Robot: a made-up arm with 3 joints. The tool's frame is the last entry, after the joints.
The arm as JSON. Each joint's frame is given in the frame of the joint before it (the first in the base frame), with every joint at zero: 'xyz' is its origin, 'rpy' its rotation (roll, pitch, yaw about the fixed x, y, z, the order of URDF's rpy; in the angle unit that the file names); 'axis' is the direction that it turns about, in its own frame. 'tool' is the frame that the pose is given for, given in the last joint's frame.
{
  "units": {
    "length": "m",
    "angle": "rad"
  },
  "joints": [
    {
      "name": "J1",
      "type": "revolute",
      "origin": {
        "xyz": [
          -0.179,
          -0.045,
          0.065
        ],
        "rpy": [
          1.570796,
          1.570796,
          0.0
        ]
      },
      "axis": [
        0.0,
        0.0,
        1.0
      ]
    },
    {
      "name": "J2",
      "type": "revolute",
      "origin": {
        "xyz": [
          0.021,
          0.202,
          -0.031
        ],
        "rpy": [
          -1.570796,
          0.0,
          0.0
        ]
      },
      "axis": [
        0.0,
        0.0,
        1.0
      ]
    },
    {
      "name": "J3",
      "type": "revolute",
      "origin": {
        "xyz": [
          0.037,
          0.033,
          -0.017
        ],
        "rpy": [
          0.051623,
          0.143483,
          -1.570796
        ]
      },
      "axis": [
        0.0,
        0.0,
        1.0
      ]
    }
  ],
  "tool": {
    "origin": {
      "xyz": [
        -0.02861,
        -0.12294,
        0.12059
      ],
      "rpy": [
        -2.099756,
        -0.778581,
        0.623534
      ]
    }
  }
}
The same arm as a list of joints. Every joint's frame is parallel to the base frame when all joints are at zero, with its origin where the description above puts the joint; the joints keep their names.
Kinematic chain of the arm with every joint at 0, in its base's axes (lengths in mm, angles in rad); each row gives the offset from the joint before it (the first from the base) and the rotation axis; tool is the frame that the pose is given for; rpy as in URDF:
J1: xyz -179 -45 65 axis -y
J2: xyz 202 31 -21 axis +x
J3: xyz -17 33 -37 axis 0.988405 -0.142801 0.0516
tool: xyz 117 12 129 rpy 3.1158 0.3886 -0.818

